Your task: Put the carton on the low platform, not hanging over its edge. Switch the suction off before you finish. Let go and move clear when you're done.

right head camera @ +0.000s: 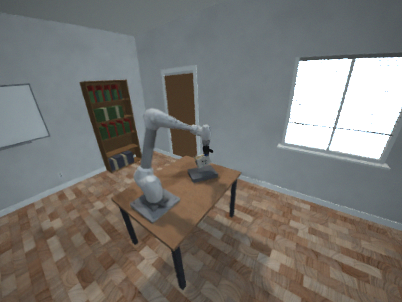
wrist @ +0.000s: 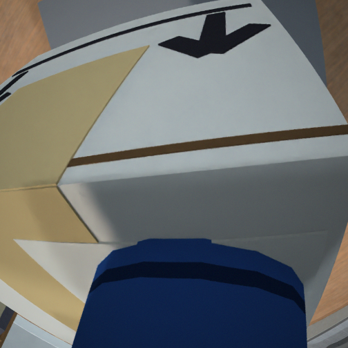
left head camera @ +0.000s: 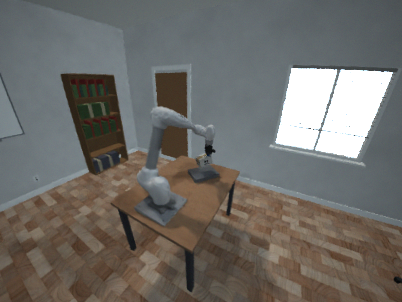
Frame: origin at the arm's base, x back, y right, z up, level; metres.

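Where they show: hand, tool point: (right head camera: 205, 156) (left head camera: 207, 156); arm's base, link origin: (right head camera: 155, 201) (left head camera: 162, 203).
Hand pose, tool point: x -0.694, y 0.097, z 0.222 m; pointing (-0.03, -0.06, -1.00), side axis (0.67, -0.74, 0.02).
Things, the pixels of their centre, and the offset from my tool point. Level surfaces: height alone.
- carton, body centre: (right head camera: 202, 160) (left head camera: 204, 160) dx +0.016, dy -0.040, dz -0.056 m
- low platform, body centre: (right head camera: 202, 173) (left head camera: 203, 173) dx +0.035, dy -0.034, dz -0.227 m
- wooden table, surface height: dz -0.251 m
The carton (left head camera: 204, 160) (right head camera: 202, 161) (wrist: 215, 95) is white with tan patches and black arrow marks. It hangs from the blue suction cup (left head camera: 208, 153) (right head camera: 206, 154) (wrist: 195, 295), which is pressed against its top, so my gripper is shut on the carton. The low platform (left head camera: 212, 175) (right head camera: 197, 176) (wrist: 100, 17) is a dark grey slab on the table. The carton is over the platform and appears a little above it. In the wrist view the platform shows beyond the carton's far side; the carton's underside and most of the platform are hidden.
The wooden table (left head camera: 185, 192) (right head camera: 187, 197) (wrist: 337, 60) carries the platform near its far end and the arm's grey base plate (left head camera: 165, 217) (right head camera: 155, 215) at the near end. A bookshelf (left head camera: 76, 117) (right head camera: 94, 127) stands against the wall beyond the table.
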